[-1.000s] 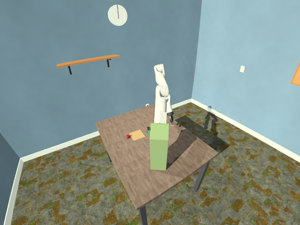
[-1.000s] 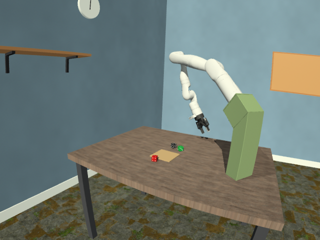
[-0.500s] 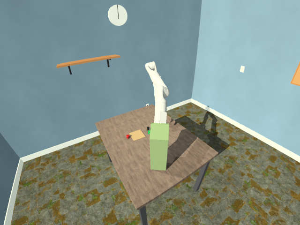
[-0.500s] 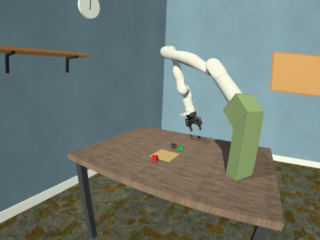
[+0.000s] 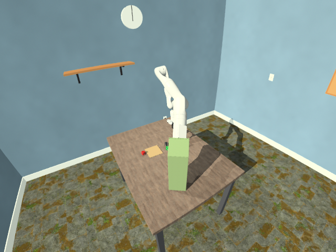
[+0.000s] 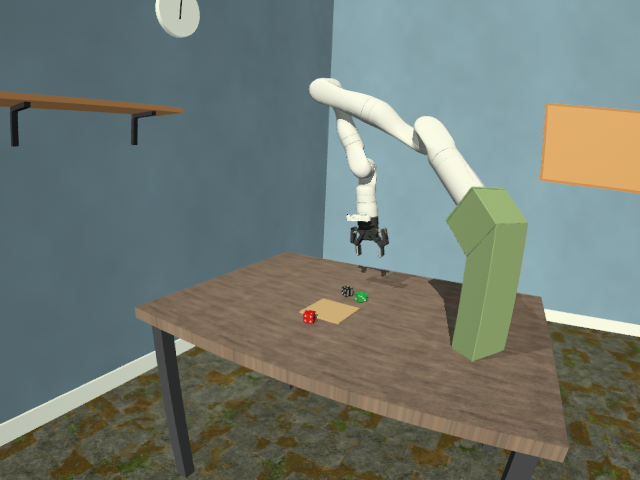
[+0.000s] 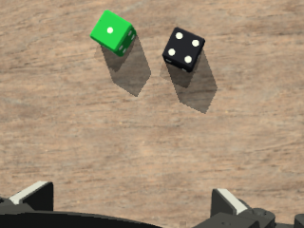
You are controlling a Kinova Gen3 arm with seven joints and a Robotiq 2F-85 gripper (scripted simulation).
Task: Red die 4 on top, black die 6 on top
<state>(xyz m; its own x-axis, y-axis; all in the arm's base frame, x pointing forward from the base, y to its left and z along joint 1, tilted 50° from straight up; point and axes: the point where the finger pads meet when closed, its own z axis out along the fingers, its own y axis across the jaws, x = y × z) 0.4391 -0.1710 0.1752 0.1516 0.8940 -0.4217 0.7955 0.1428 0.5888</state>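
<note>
The green die lies 2 cm behind my hand, 12 cm to the left of it and 12 cm below it. Round my hand: black die 4 cm ahead, 10 cm to the left, 12 cm below; then tan mat 3 cm ahead, 26 cm to the left, 13 cm below; then red die 4 cm ahead, 36 cm to the left, 12 cm below.
</note>
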